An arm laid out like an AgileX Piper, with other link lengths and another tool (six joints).
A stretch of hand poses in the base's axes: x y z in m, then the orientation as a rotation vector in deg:
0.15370, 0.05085, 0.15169, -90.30, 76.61, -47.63
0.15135, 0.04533, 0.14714, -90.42, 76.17, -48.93
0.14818, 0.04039, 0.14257, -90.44, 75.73, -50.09
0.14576, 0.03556, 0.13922, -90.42, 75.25, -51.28
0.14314, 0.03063, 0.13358, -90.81, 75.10, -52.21
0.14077, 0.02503, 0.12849, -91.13, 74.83, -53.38
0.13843, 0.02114, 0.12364, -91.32, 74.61, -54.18
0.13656, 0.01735, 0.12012, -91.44, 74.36, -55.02
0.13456, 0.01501, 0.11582, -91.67, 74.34, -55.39
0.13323, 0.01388, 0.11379, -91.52, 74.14, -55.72
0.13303, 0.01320, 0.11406, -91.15, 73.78, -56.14
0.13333, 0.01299, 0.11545, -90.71, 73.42, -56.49
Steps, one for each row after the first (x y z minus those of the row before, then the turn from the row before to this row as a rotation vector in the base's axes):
-0.00235, -0.00552, -0.00455, -0.87, -0.67, -0.26
-0.00317, -0.00494, -0.00457, -0.72, -0.66, -0.23
-0.00242, -0.00483, -0.00335, -0.72, -0.71, -0.23
-0.00262, -0.00493, -0.00564, -0.83, -0.20, -0.23
-0.00237, -0.00560, -0.00509, -0.93, -0.39, -0.28
-0.00234, -0.00389, -0.00485, -0.62, -0.30, -0.17
-0.00187, -0.00379, -0.00352, -0.60, -0.36, -0.19
-0.00200, -0.00234, -0.00430, -0.38, -0.01, -0.11
-0.00133, -0.00113, -0.00203, -0.11, -0.31, -0.05
-0.00020, -0.00068, 0.00027, -0.03, -0.56, -0.03
0.00030, -0.00021, 0.00139, 0.06, -0.57, -0.01

